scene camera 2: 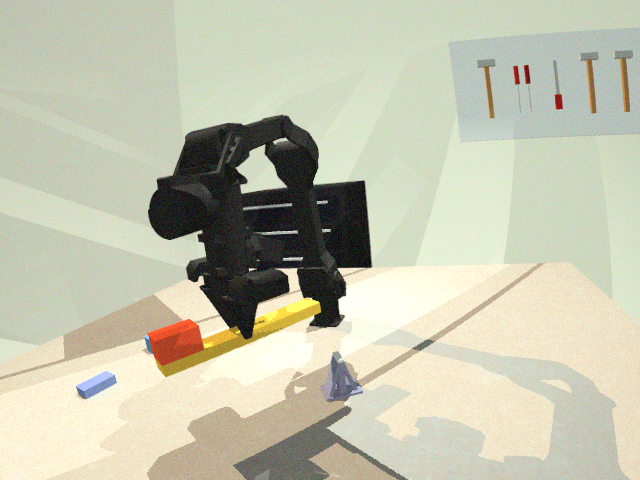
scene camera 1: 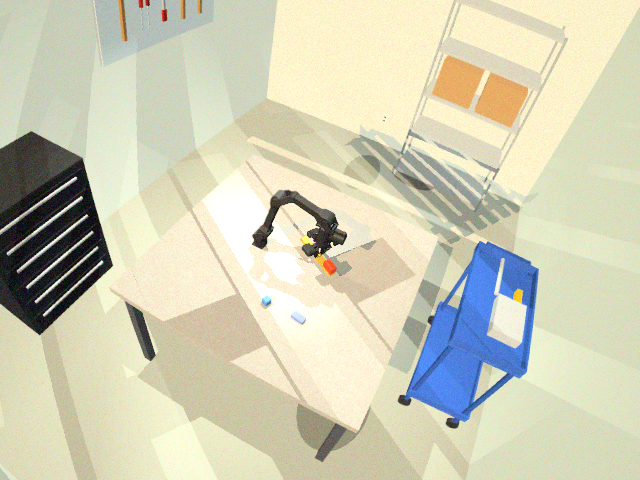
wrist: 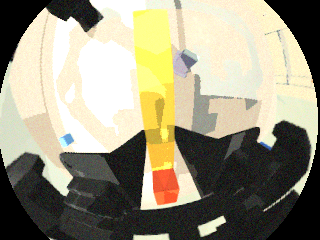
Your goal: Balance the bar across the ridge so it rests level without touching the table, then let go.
Labels:
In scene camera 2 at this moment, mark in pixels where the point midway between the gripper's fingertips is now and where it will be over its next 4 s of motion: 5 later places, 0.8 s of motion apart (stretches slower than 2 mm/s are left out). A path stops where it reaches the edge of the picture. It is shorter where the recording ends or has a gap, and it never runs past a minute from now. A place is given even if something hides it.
My gripper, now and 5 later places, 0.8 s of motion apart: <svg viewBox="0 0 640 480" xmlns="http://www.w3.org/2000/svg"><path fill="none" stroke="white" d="M241 334L308 324L352 320L354 340L354 342L354 343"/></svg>

